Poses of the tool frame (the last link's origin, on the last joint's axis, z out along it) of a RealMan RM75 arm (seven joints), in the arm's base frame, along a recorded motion.
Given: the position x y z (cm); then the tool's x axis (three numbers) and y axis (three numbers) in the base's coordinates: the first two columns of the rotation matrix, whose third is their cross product.
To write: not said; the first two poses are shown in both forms.
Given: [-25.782, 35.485, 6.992, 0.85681, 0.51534, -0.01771, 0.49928, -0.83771, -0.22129]
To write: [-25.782, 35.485, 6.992, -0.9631, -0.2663, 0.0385, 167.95]
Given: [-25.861, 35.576, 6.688, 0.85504, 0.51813, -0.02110, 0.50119, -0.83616, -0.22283]
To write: [-25.861, 35.576, 6.688, -0.9627, -0.2677, 0.0405, 167.92]
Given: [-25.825, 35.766, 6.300, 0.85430, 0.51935, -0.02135, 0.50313, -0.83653, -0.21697]
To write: [-25.825, 35.766, 6.300, -0.9625, -0.2684, 0.0399, 168.26]
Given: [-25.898, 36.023, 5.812, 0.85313, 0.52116, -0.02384, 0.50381, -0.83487, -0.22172]
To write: [-25.898, 36.023, 5.812, -0.9622, -0.2692, 0.0418, 168.04]
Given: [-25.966, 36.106, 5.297, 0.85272, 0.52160, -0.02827, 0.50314, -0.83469, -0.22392]
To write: [-25.966, 36.106, 5.297, -0.9621, -0.2692, 0.0443, 167.98]
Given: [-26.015, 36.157, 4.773, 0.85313, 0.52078, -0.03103, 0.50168, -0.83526, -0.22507]
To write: [-26.015, 36.157, 4.773, -0.9622, -0.2686, 0.0458, 167.96]
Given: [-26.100, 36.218, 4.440, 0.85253, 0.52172, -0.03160, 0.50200, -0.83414, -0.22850]
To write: [-26.100, 36.218, 4.440, -0.9620, -0.2691, 0.0466, 167.77]
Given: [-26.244, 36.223, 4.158, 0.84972, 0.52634, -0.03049, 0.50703, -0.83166, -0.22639]
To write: [-26.244, 36.223, 4.158, -0.9613, -0.2718, 0.0460, 167.89]
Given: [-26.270, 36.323, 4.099, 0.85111, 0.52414, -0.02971, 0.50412, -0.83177, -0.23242]
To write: [-26.270, 36.323, 4.099, -0.9616, -0.2705, 0.0464, 167.53]
